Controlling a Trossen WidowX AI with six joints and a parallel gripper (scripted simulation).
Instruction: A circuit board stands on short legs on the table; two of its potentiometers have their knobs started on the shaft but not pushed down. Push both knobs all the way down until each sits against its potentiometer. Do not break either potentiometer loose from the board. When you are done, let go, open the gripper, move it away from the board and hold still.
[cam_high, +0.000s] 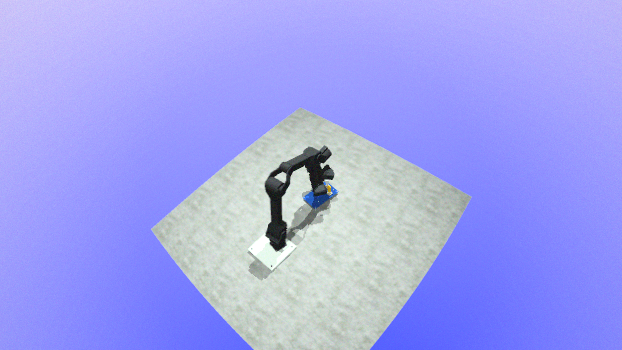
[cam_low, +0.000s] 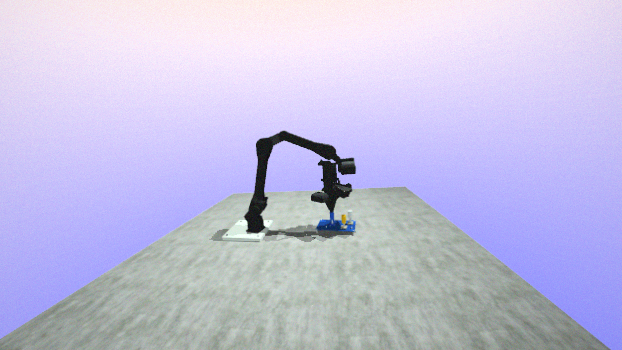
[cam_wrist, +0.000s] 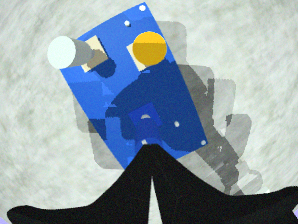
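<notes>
Right now my gripper tip is 1 cm above the blue knob. From my gripper tip the other things lie so: orange knob (5 cm ahead, 2 cm to the right, 2 cm below); then dark blue part (3 cm below).
</notes>
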